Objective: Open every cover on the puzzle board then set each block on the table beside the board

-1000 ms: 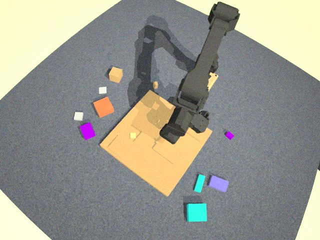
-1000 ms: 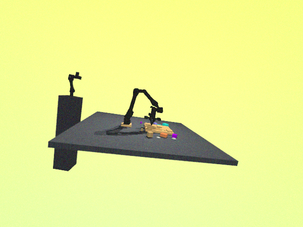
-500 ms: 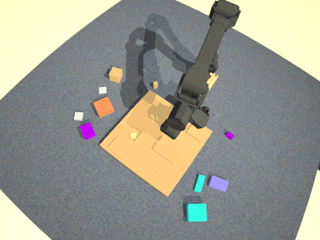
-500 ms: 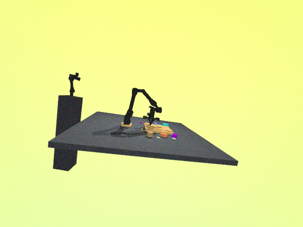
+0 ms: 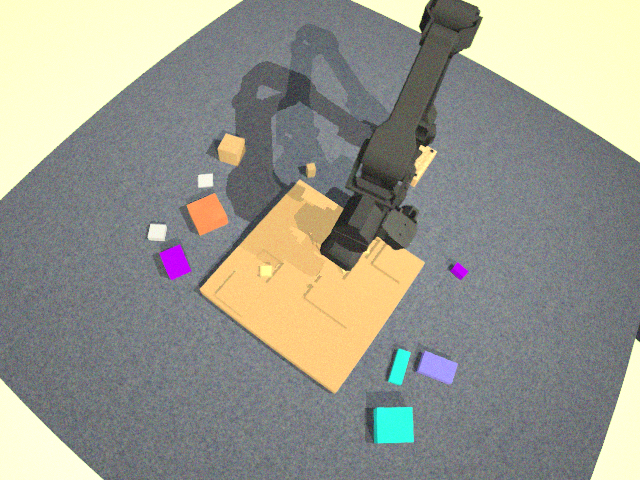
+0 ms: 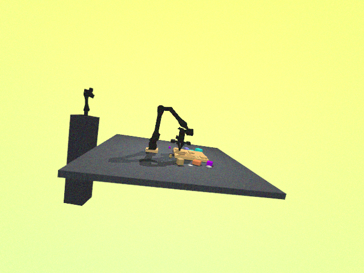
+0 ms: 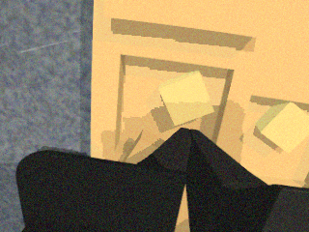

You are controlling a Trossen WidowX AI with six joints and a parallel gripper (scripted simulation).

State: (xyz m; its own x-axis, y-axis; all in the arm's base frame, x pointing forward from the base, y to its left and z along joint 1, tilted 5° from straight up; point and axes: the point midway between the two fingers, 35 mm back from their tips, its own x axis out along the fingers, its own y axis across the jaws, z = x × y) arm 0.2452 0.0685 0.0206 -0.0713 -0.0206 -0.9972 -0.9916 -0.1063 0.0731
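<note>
Right now my gripper tip is 210 mm to the right of the cyan bar, 120 mm short of it and 20 mm above it. The rest, counted from my gripper tip: lilac block (260 mm to the left, 80 mm ahead, 20 mm below); magenta cube (180 mm to the left, 100 mm behind, 20 mm below); orange block (250 mm to the right, 150 mm ahead, 10 mm below).
</note>
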